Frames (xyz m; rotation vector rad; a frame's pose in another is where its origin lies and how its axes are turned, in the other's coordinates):
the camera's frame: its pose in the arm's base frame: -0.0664 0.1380 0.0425 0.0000 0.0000 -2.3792
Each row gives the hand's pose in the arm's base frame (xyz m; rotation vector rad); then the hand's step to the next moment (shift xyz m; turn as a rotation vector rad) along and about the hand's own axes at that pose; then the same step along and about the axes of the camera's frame.
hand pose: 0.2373 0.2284 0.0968 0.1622 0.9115 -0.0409
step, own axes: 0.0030 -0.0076 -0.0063 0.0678 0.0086 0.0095
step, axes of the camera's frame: 0.0072 0.0019 -0.0071 -0.0425 0.0277 -0.0468
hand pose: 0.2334 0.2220 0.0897 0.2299 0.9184 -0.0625
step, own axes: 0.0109 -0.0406 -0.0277 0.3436 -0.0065 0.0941
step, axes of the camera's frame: 0.0380 0.0092 -0.0318 -0.1949 0.2029 -0.2187
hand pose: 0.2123 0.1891 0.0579 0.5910 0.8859 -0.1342
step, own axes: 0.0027 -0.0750 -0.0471 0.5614 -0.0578 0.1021
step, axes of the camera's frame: 0.0665 -0.0126 -0.0572 -0.2728 0.3039 -0.4027
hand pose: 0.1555 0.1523 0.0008 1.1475 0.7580 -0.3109
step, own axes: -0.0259 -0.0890 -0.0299 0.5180 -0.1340 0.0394
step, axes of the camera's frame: 0.0681 -0.0474 -0.0510 -0.2142 0.2211 -0.4393
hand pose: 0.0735 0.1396 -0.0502 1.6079 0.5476 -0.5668
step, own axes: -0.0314 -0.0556 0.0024 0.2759 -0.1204 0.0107
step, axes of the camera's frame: 0.0415 -0.0432 -0.0222 -0.1022 0.0853 -0.2702
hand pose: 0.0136 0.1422 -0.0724 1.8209 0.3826 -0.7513
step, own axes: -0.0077 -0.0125 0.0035 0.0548 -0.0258 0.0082
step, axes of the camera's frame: 0.0088 -0.0113 -0.0047 -0.0148 0.0184 -0.0564
